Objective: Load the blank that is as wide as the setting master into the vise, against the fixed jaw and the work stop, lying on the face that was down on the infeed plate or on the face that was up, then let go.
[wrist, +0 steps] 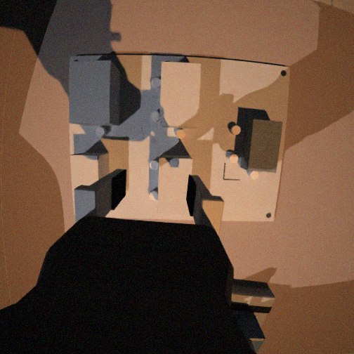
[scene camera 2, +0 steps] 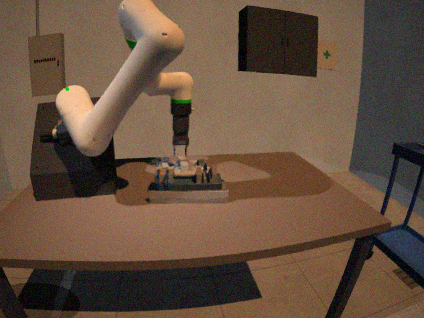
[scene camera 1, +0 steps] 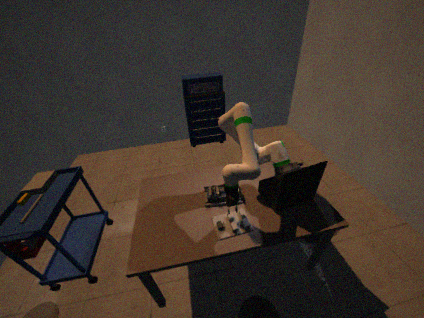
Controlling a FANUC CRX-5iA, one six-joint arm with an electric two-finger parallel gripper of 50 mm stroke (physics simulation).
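Pixels of known places: gripper, fingertip midpoint: (scene camera 2: 180,155) (scene camera 1: 232,212); arm's base at its link origin: (scene camera 1: 285,173).
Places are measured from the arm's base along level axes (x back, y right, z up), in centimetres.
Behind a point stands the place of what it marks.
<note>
My gripper (scene camera 1: 232,208) {z -17.1, x -45.4, y -4.5 cm} (scene camera 2: 180,150) {z -17.1, x -45.4, y -4.5 cm} (wrist: 156,184) is open and empty, pointing down above the infeed plate (wrist: 250,200). In the wrist view a pale block (wrist: 175,187) lies below, near the right finger. Another pale block (wrist: 84,169) is at the plate's left edge. A shaded grey block (wrist: 90,92) stands at the upper left and a pale block (wrist: 181,92) at the upper middle. A darker block (wrist: 265,146) stands at the right beside small round pegs; which block is the setting master I cannot tell. The vise (scene camera 1: 216,196) {z -19.0, x -49.7, y 16.1 cm} (scene camera 2: 189,195) {z -21.8, x -40.6, y 28.8 cm} stands beside the plate; its jaw contents are unclear.
A large dark box (scene camera 1: 292,187) {z -2.4, x -3.0, y -12.4 cm} (scene camera 2: 75,165) {z -11.6, x 3.0, y 11.0 cm} stands on the table (scene camera 1: 165,240) {z -25.3, x -95.2, y -1.9 cm} (scene camera 2: 200,230) {z -25.2, x -38.9, y 47.4 cm} near the arm's base. A blue cart (scene camera 1: 65,202) (scene camera 2: 400,145) stands beyond the table's end. Round pegs (wrist: 154,165) rise between the blocks on the plate.
</note>
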